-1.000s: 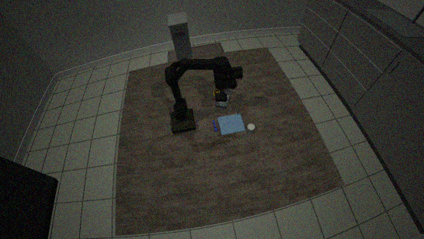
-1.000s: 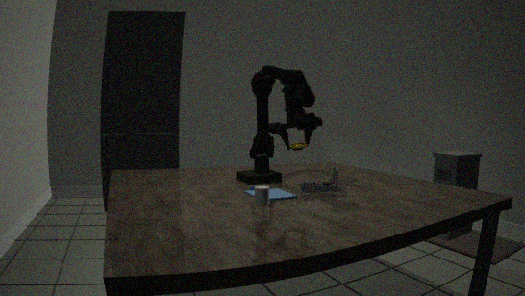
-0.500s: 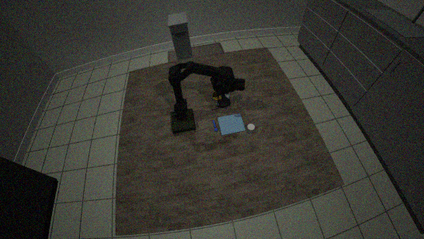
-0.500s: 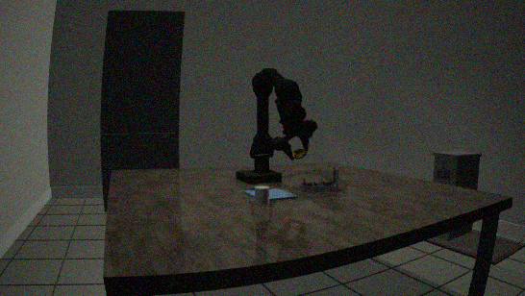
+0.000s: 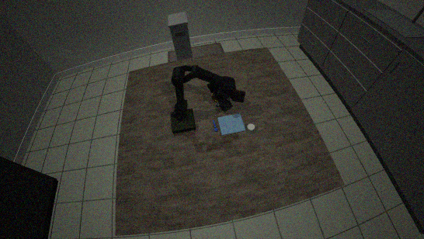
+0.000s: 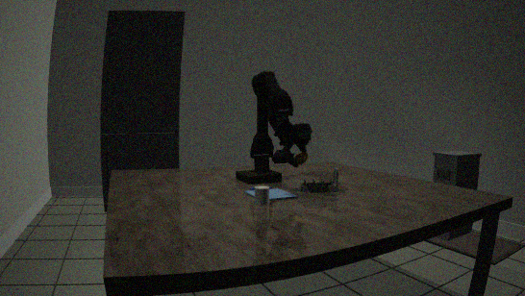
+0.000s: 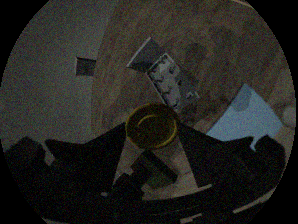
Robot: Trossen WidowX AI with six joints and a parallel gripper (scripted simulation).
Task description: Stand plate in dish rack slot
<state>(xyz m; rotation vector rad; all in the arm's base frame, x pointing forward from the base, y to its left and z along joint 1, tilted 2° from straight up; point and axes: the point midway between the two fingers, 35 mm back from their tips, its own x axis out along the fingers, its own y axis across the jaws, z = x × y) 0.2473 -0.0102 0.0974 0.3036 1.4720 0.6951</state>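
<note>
Now: gripper tip 80 mm above the dish rack, 60 mm short of it and 40 mm to the right of it. Also, from my gripper tip: white cup (250 mm to the right, 120 mm ahead, 80 mm below); then yellow plate (10 mm above); then light blue cloth (160 mm to the right, 100 mm below, 30 mm ahead).
</note>
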